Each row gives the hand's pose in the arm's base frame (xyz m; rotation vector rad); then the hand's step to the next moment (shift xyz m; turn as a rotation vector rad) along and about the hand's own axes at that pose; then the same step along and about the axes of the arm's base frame.
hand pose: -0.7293 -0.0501 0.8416 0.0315 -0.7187 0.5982
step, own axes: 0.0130 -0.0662 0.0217 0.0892 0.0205 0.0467
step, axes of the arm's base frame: 0.0293 -0.0535 0.0361 0.0137 0.0515 0.0879
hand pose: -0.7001 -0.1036 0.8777 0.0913 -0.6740 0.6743
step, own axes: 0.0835 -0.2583 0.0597 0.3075 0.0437 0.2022
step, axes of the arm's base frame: 0.1718 -0.1744 0.1316 0.0411 0.1443 0.3389
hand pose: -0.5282 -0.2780 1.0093 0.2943 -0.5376 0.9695
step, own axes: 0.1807 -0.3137 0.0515 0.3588 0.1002 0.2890
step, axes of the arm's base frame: 0.3298 -0.0672 0.1429 -0.0094 0.1702 0.4396
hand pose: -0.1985 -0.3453 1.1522 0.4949 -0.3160 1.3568
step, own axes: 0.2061 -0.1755 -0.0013 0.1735 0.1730 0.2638
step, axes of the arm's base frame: 0.2117 0.1521 0.0730 -0.1183 0.0355 0.3382
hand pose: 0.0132 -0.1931 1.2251 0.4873 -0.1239 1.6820
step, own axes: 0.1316 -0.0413 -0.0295 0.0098 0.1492 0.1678
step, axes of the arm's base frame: 0.0204 0.1386 0.0160 -0.1037 -0.0767 0.1840
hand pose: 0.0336 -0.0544 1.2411 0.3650 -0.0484 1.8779
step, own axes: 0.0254 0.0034 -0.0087 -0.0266 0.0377 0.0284
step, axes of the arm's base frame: -0.0124 0.0240 -0.0008 -0.0210 -0.0431 0.0252
